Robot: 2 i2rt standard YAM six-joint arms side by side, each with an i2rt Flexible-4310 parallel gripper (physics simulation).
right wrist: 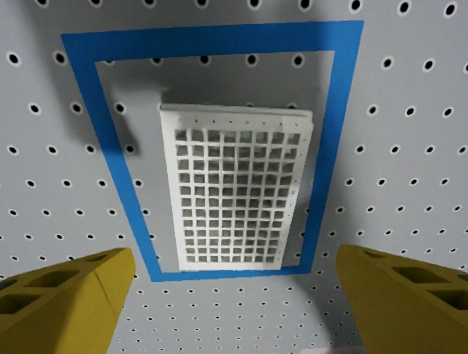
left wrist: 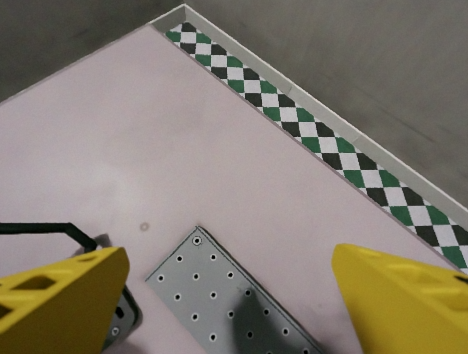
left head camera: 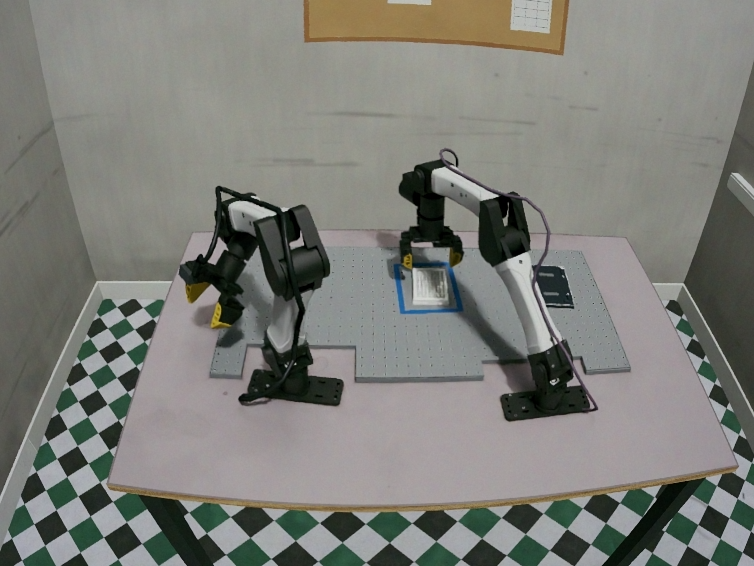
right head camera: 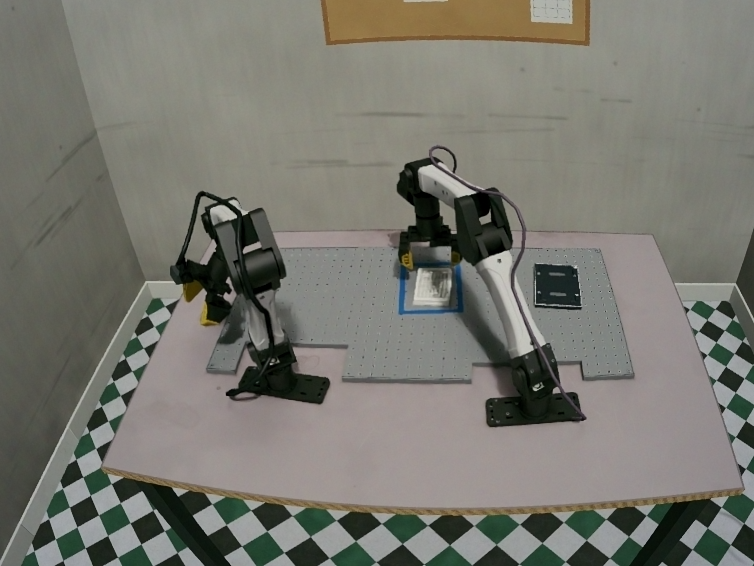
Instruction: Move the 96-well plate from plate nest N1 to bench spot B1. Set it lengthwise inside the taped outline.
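Places are measured from the left arm's base along level axes (x back, y right, z up), in centimetres.
Pixels of known places: left gripper, between the fingertips: (left wrist: 231, 254) (left head camera: 201, 315) (right head camera: 194, 313); right gripper, between the fingertips: (right wrist: 234, 256) (left head camera: 430, 267) (right head camera: 432, 267); left arm's base, origin of its link: (left head camera: 295, 388) (right head camera: 283, 386); right arm's base, origin of its link: (left head camera: 545, 404) (right head camera: 534, 411).
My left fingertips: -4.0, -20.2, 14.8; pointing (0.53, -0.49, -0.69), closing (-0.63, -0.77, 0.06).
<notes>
For each thing: its middle in the pictures, then the offset to it from my left fingertips, as dx, dy, dz. "pt": a spot on its surface instead. Level surfaces: height alone.
- white 96-well plate, middle of its body: (right wrist: 233, 202) (right head camera: 433, 285) (left head camera: 430, 285) -31.7, +46.7, -12.8
- blue taped outline, a spot on its surface: (right wrist: 120, 170) pt -33.0, +38.9, -13.5
- black plate nest, middle of its body: (right head camera: 557, 285) (left head camera: 548, 285) -35.9, +78.1, -12.7
- grey perforated board, height of its surface: dz -13.5
- pink table, height of its surface: dz -14.8
The white 96-well plate (left head camera: 429, 286) (right head camera: 433, 286) (right wrist: 234, 195) lies flat inside the blue taped outline (left head camera: 400, 295) (right head camera: 401, 295) (right wrist: 120, 170), its long side running front to back. In the right wrist view, one short end is close to the tape, with a wider gap at the other end. My right gripper (left head camera: 431, 258) (right head camera: 431, 258) (right wrist: 234, 256) is open and empty, above and behind the plate, apart from it. My left gripper (left head camera: 205, 306) (right head camera: 199, 304) (left wrist: 231, 254) is open and empty at the left of the table. The black plate nest (left head camera: 557, 285) (right head camera: 557, 285) at the right is empty.
The grey perforated board (left head camera: 420, 350) (right head camera: 408, 350) (left wrist: 205, 286) (right wrist: 400, 210) lies on the pink table (left head camera: 389, 444) (right head camera: 389, 444) (left wrist: 150, 150). The right arm reaches over the board between the outline and the nest. The left arm stands over the board's left part.
</notes>
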